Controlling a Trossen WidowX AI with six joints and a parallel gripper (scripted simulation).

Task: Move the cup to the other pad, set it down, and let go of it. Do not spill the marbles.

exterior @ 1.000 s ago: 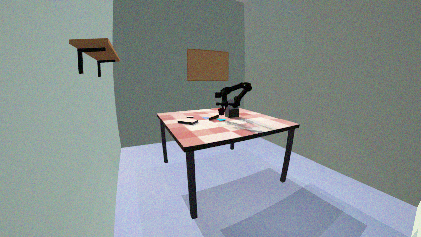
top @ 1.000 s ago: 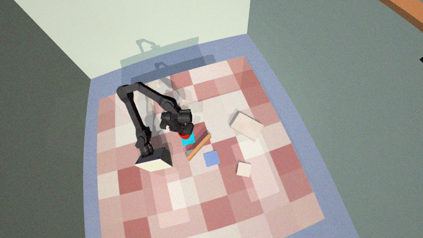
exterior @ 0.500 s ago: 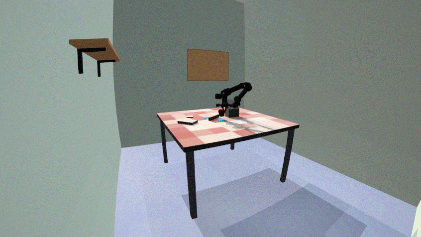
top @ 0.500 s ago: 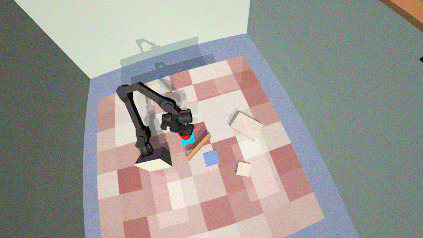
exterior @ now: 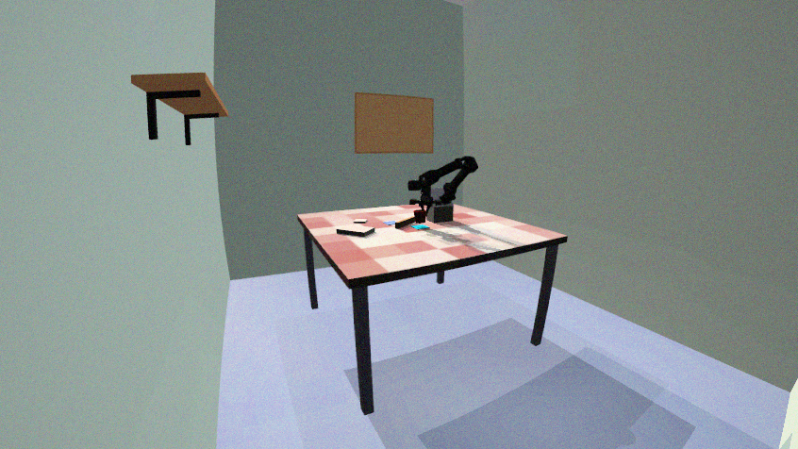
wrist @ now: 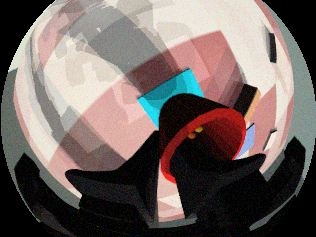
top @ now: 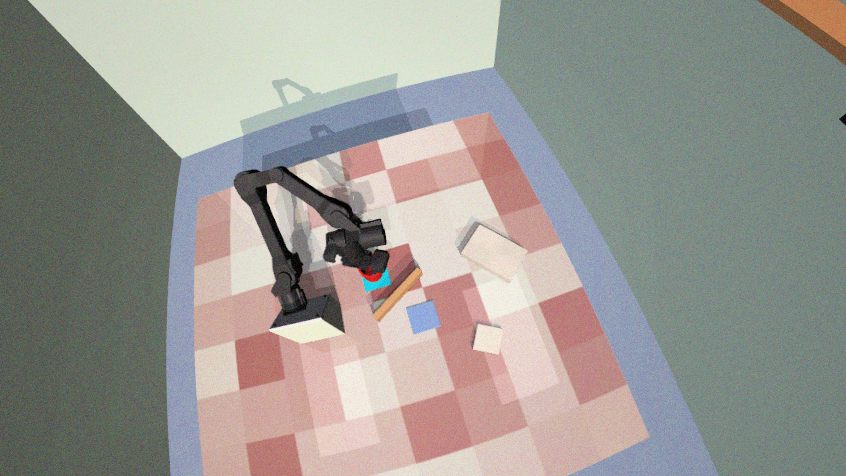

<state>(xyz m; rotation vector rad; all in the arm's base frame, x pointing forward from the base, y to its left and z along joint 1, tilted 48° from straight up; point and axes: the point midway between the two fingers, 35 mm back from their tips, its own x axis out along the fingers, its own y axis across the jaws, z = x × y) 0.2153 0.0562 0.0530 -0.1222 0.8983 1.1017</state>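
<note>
Right now the cyan pad is 70 mm below my gripper tip, 20 mm to the right of it and 20 mm ahead of it. Also, from my gripper tip: red cup 20 mm to the right, 20 mm ahead; wooden bar 110 mm to the right, 70 mm ahead, 60 mm below; blue pad 200 mm to the right, 120 mm ahead, 70 mm below.
</note>
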